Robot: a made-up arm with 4 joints.
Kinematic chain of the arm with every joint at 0, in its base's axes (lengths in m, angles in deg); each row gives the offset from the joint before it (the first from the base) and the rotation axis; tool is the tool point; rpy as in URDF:
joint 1: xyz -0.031 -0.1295 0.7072 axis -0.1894 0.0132 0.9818
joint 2: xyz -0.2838 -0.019 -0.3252 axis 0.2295 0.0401 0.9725
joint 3: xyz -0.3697 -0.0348 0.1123 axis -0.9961 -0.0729 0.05
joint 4: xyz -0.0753 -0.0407 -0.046 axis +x
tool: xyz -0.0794 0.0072 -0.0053 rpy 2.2 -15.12 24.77
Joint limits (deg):
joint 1: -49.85..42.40
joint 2: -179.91..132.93
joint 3: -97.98..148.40
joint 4: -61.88..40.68
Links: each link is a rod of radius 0.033 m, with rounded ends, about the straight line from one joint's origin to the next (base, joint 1, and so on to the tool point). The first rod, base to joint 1, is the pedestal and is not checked.
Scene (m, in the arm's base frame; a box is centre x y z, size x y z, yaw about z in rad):
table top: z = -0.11
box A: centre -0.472 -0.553 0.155 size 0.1 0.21 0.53 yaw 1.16
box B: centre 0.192 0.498 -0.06 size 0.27 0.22 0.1 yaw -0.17
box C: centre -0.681 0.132 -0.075 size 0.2 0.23 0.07 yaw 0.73
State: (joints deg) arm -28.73 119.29 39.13 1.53
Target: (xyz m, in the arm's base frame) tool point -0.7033 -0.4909 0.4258
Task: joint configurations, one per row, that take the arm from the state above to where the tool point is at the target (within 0.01 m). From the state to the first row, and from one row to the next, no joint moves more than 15 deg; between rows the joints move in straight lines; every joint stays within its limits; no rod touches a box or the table.
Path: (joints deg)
1: -34.01 114.16 25.42 9.86
2: -39.29 109.04 11.72 18.19
3: -44.57 103.91 -1.99 26.52
4: -49.85 98.78 -15.70 34.85
5: -40.65 86.48 -7.94 28.00
6: -31.46 74.19 -0.18 21.16
7: -22.26 61.89 7.58 14.32
8: -13.06 49.59 15.33 7.47
9: -3.87 37.30 23.09 0.63

